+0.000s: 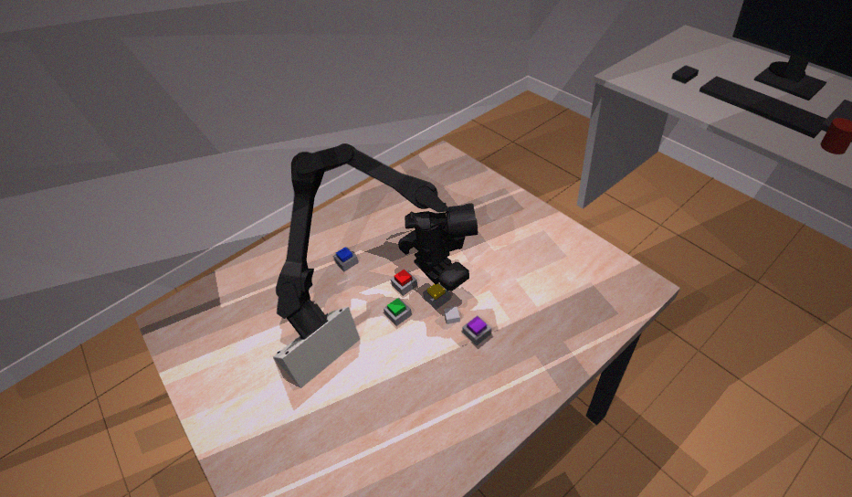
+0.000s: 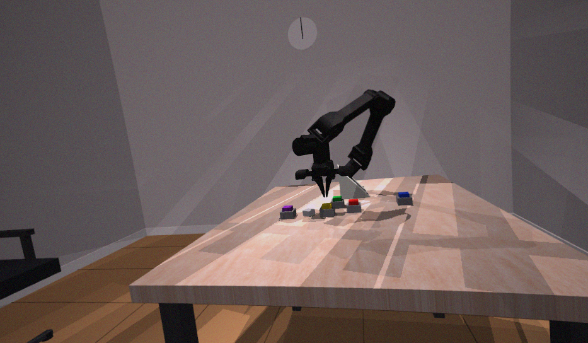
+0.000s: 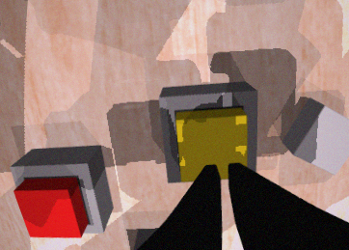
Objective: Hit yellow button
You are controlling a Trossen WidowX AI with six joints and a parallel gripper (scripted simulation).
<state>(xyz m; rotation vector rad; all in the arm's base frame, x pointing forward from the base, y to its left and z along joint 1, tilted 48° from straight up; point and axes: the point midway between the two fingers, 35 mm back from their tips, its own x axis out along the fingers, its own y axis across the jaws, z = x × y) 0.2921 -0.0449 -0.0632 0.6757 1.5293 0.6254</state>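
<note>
Right now the yellow button is 30 mm below my gripper tip. From my gripper tip the other things lie so: red button 90 mm to the left, 30 mm below, 30 mm behind; then grey block 70 mm to the right, 50 mm below, 20 mm behind; then green button 100 mm behind, 30 mm to the left, 30 mm below.
</note>
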